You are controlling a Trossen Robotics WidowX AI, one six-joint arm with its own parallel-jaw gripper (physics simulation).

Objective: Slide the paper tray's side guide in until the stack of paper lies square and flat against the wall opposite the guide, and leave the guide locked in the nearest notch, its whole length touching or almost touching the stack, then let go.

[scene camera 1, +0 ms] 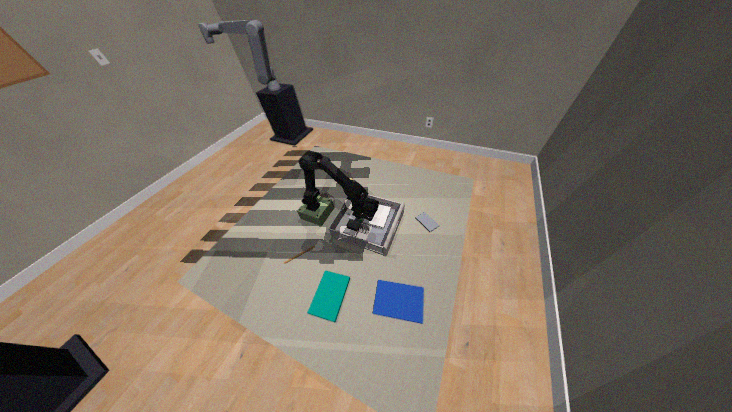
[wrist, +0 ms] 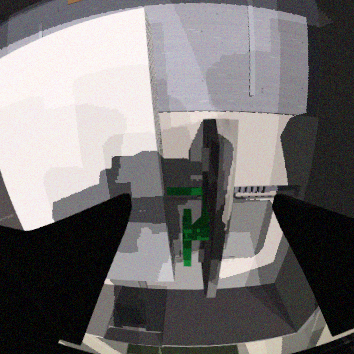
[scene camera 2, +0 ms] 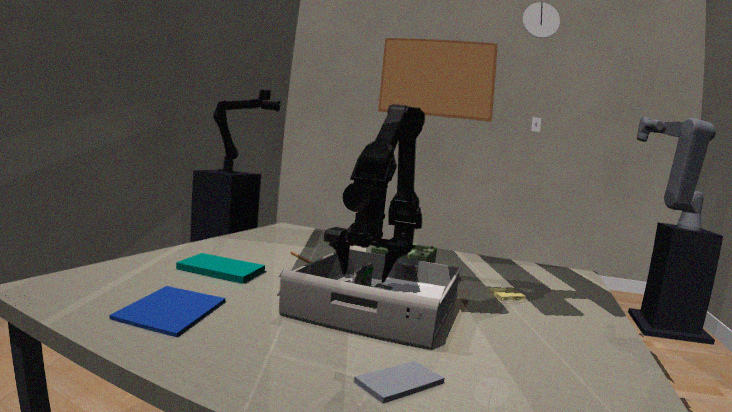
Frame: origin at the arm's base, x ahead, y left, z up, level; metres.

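Where they show: gripper, fingertip midpoint: [scene camera 1: 361, 224] [wrist: 203, 201] [scene camera 2: 363, 278]; arm's base, origin of the base link: [scene camera 1: 313, 206].
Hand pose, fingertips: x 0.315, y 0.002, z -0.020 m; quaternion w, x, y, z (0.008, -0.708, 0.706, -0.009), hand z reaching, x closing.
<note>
Each offset is from my fingertips to the top centre of the thing. "spot": to the spot under its first point.
The paper tray @(dx +0.018, dy +0.046, dz +0.039 m) [scene camera 1: 399, 223] [scene camera 2: 317, 301] [wrist: 225, 312] stands on the table. The white paper stack @(dx +0.006, dy +0.102, dz -0.014 m) [scene camera 1: 380, 216] [scene camera 2: 432, 290] [wrist: 85, 100] lies on the left in the wrist view. Its near edge looks slightly slanted to the guide, with a gap between them. The dark, upright side guide @(dx -0.013, dy +0.003, dz +0.024 m) [wrist: 212, 215] has green latch parts @(spot: dx +0.001, dy +0.011, dz +0.016 m) [scene camera 2: 368, 272] [wrist: 187, 240] on its stack-facing side. My gripper [scene camera 1: 360, 221] [scene camera 2: 364, 279] [wrist: 203, 201] is open and empty, low inside the tray, its fingers on either side of the guide, the left one over the stack. The wall opposite is outside the wrist view; notch engagement cannot be told.
The arm's green base [scene camera 1: 316, 210] [scene camera 2: 425, 253] stands beside the tray. A pencil @(dx -0.245, dy -0.271, dz -0.050 m) [scene camera 1: 299, 254] [scene camera 2: 300, 256], a teal block @(dx +0.016, dy -0.384, dz -0.039 m) [scene camera 1: 329, 296] [scene camera 2: 220, 267], a blue sheet @(dx +0.313, dy -0.280, dz -0.049 m) [scene camera 1: 398, 301] [scene camera 2: 168, 310], a grey slab @(dx +0.325, dy +0.186, dz -0.047 m) [scene camera 1: 427, 221] [scene camera 2: 399, 380] and a yellow pad @(dx -0.265, dy +0.315, dz -0.046 m) [scene camera 2: 509, 295] lie around it.
</note>
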